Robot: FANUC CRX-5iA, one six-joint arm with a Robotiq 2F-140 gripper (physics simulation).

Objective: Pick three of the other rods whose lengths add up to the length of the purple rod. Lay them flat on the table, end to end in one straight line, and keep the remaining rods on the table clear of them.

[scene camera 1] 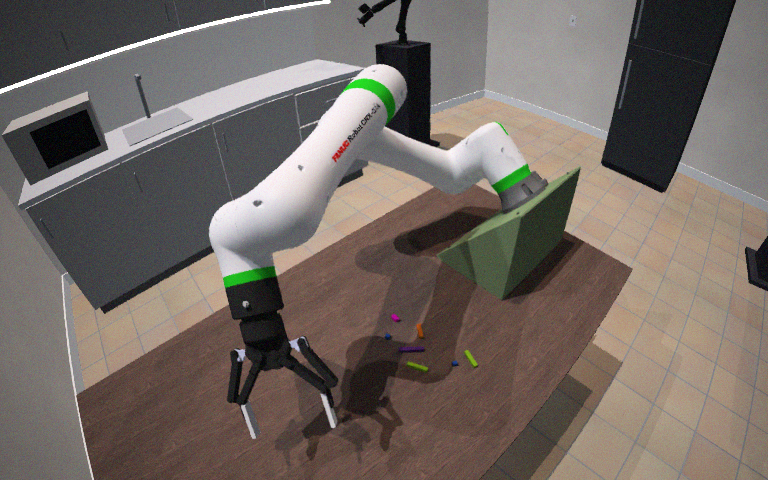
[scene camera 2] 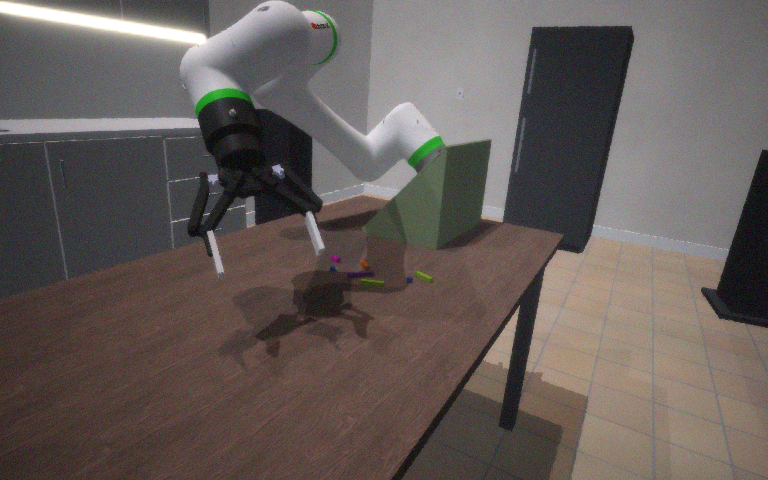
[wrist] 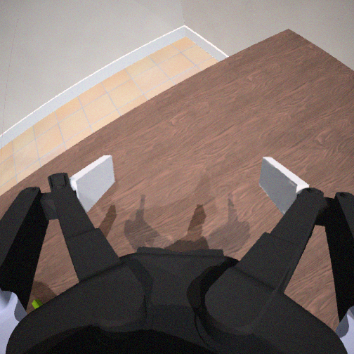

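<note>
The purple rod lies flat on the table. A yellow-green rod lies beside it, and another yellow-green rod lies apart to the right. An orange rod and a short magenta rod lie behind the purple one. One small blue rod is left of the orange rod; another small blue rod is between the yellow-green rods. My gripper is wide open and empty, above the table left of the rods.
The wooden table carries the green wedge-shaped arm mount behind the rods. A yellow-green rod end shows at the lower left of the wrist view. A counter with a microwave stands beyond the table.
</note>
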